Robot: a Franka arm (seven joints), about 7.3 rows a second.
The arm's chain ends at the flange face. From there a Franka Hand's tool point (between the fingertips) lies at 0.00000 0.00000 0.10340 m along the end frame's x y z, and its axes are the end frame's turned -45 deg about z.
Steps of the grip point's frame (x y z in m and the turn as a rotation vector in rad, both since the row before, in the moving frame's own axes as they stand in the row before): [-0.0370, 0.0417, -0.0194, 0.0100, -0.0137, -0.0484]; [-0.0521, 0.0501, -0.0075, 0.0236, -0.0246, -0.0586]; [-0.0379, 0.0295, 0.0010, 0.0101, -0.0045, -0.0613]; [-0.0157, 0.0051, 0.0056, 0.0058, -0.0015, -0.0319]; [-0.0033, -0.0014, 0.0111, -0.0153, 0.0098, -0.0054]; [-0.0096, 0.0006, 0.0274, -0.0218, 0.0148, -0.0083]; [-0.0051, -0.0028, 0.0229, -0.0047, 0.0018, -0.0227]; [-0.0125, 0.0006, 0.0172, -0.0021, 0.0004, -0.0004]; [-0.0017, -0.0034, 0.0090, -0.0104, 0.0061, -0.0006]
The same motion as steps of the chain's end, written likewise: [0.0050, 0.0553, -0.0194, -0.0026, -0.0168, -0.0484]; [0.0021, 0.0721, -0.0074, -0.0007, -0.0341, -0.0586]; [-0.0049, 0.0480, 0.0010, 0.0040, -0.0103, -0.0613]; [-0.0070, 0.0150, 0.0056, 0.0030, -0.0052, -0.0319]; [-0.0052, 0.0009, 0.0111, -0.0039, 0.0177, -0.0054]; [-0.0090, 0.0067, 0.0274, -0.0049, 0.0259, -0.0083]; [-0.0061, 0.0014, 0.0229, -0.0021, 0.0046, -0.0227]; [-0.0086, 0.0091, 0.0172, -0.0012, 0.0018, -0.0004]; [-0.0048, -0.0015, 0.0090, -0.0030, 0.0117, -0.0006]
